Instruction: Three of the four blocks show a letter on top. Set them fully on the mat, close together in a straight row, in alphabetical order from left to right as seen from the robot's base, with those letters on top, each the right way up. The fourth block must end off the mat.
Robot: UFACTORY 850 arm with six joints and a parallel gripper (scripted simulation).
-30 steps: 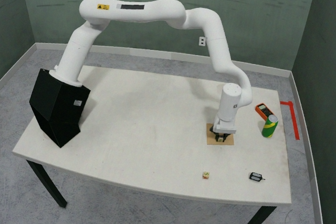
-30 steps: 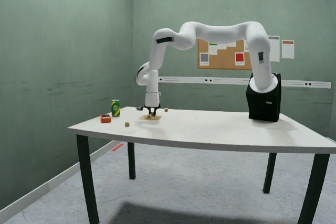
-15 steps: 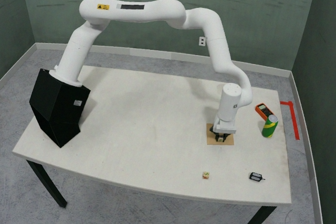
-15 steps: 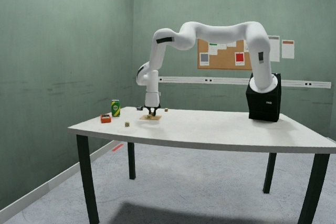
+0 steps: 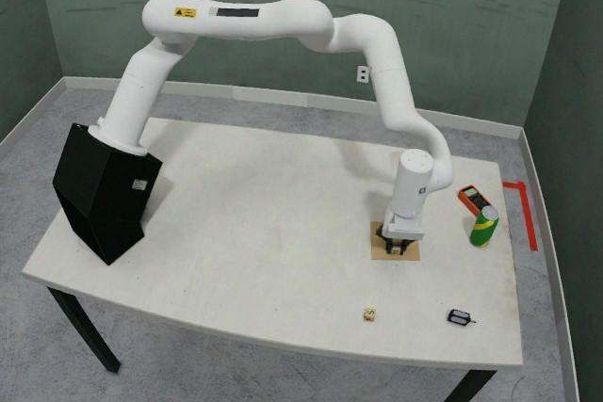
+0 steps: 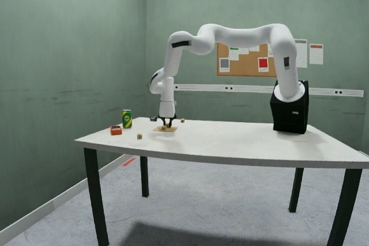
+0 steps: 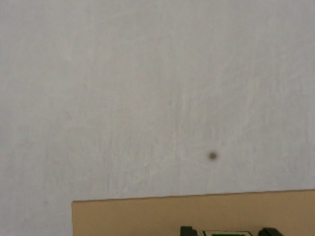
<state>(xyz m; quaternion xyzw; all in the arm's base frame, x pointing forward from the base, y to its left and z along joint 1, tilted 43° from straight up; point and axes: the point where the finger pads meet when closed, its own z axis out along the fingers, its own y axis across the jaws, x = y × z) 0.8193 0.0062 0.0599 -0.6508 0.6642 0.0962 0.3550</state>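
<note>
The tan mat lies 4 cm to the left of my hand and 2 cm below it. Round my hand: yellow can: 26 cm ahead, 10 cm to the left, 4 cm above; then orange multimeter: 25 cm ahead, 24 cm to the left, 1 cm below; then small black object: 21 cm ahead, 20 cm to the right, 1 cm below.
</note>
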